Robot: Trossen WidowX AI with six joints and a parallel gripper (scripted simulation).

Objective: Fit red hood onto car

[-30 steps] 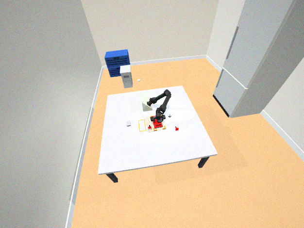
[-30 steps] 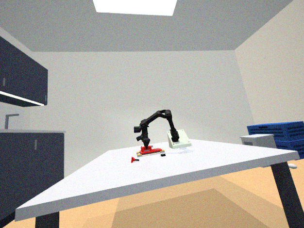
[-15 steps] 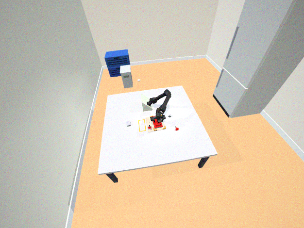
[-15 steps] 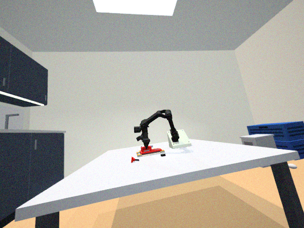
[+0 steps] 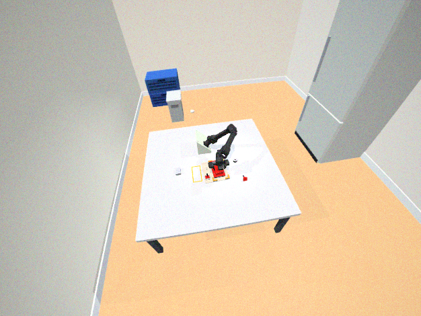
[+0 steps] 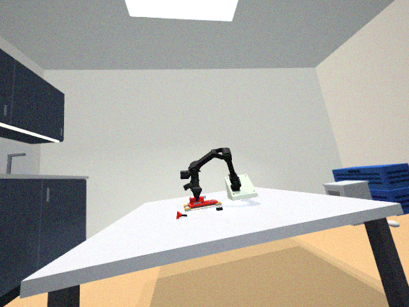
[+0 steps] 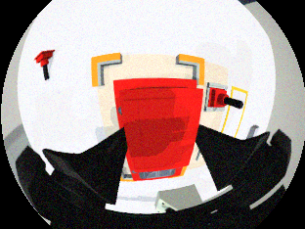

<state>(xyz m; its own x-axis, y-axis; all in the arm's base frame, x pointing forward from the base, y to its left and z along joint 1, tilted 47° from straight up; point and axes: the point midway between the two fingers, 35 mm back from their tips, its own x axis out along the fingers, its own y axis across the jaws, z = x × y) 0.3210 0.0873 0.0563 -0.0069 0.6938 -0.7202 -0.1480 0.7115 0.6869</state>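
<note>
Right now the jig is 30 mm behind my gripper tip, 20 mm to the right of it and 30 mm below it. The rest, counted from my gripper tip: red hood: 10 mm above; black wheel: 140 mm behind, 180 mm to the left, 40 mm below.
</note>
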